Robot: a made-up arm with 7 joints. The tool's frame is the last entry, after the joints. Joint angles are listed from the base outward.
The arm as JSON. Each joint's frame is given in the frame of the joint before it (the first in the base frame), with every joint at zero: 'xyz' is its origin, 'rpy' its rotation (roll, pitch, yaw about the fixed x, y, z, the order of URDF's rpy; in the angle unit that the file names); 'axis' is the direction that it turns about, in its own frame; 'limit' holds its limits. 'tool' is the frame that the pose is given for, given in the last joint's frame.
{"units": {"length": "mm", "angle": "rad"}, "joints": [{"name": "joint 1", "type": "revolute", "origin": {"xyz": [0.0, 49.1, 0.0], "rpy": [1.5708, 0.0, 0.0]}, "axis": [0.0, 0.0, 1.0], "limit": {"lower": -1.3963, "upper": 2.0}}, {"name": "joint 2", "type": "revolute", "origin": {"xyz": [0.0, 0.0, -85.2], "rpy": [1.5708, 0.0, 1.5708]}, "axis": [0.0, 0.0, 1.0], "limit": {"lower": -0.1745, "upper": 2.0}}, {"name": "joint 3", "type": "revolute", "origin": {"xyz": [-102.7, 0.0, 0.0], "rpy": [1.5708, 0.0, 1.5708]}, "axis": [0.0, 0.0, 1.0], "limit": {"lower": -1.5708, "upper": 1.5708}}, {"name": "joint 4", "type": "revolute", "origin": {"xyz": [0.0, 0.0, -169.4], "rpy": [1.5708, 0.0, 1.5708]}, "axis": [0.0, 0.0, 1.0], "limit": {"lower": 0.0, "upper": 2.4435}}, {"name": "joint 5", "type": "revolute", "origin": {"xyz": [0.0, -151.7, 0.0], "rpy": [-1.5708, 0.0, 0.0]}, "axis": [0.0, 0.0, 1.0], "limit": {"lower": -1.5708, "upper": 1.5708}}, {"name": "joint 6", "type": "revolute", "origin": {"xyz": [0.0, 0.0, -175.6], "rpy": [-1.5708, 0.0, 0.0]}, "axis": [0.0, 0.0, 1.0], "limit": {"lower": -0.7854, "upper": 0.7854}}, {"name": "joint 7", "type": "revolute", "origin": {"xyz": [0.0, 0.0, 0.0], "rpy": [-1.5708, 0.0, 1.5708]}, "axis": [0.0, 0.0, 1.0], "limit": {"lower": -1.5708, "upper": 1.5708}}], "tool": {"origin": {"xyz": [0.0, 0.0, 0.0], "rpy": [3.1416, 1.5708, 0.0]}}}
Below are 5 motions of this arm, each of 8 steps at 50 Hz.
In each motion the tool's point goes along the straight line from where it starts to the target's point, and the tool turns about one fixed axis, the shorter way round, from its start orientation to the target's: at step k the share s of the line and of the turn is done. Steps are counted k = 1, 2, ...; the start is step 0. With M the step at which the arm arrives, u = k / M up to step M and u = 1 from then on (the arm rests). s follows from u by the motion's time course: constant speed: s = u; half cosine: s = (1 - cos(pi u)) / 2; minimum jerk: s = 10 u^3 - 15 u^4 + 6 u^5.
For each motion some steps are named. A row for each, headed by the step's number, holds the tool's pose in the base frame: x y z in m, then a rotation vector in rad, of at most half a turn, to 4 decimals.
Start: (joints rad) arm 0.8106 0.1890 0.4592 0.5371 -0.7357 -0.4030 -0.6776
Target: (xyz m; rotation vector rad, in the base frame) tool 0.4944 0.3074 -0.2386 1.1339 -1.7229 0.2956
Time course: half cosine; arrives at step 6
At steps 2, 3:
2: 0.4890 0.3102 -0.2517 1.1196 -1.6802 0.3214
3: 0.4908 0.3093 -0.2473 1.1244 -1.6945 0.3128

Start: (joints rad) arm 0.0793 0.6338 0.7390 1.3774 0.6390 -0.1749 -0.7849
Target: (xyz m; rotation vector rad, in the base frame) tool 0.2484 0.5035 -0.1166 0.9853 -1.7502 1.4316
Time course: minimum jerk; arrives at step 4
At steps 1, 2, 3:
1: 0.2480 0.5067 -0.1219 1.0042 -1.7245 1.4404
2: 0.2481 0.5053 -0.1196 0.9959 -1.7359 1.4366
3: 0.2483 0.5039 -0.1172 0.9875 -1.7472 1.4326

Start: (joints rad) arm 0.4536 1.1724 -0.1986 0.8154 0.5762 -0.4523 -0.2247
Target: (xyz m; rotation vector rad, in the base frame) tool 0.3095 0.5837 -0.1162 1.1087 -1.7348 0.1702
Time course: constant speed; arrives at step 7
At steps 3, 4, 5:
3: 0.3117 0.5780 -0.1125 1.0706 -1.7373 0.1034
4: 0.3112 0.5794 -0.1134 1.0802 -1.7368 0.1200
5: 0.3106 0.5808 -0.1143 1.0897 -1.7362 0.1367

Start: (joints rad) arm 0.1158 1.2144 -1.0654 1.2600 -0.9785 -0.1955 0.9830
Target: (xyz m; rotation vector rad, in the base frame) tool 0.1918 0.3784 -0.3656 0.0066 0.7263 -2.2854
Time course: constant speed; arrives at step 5
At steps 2, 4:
2: 0.1934 0.3841 -0.3655 0.0027 0.7512 -2.2429
4: 0.1923 0.3803 -0.3656 0.0053 0.7347 -2.2712

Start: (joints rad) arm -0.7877 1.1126 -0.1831 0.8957 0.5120 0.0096 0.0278
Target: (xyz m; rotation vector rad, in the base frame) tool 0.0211 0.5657 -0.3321 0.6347 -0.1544 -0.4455
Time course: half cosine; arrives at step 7
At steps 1, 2, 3, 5, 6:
1: -0.0006 0.5424 -0.3550 0.5590 -0.1322 -0.4387
2: 0.0025 0.5458 -0.3517 0.5700 -0.1354 -0.4397
3: 0.0071 0.5507 -0.3469 0.5860 -0.1401 -0.4412
5: 0.0168 0.5611 -0.3366 0.6197 -0.1500 -0.4442
6: 0.0200 0.5645 -0.3333 0.6308 -0.1532 -0.4452

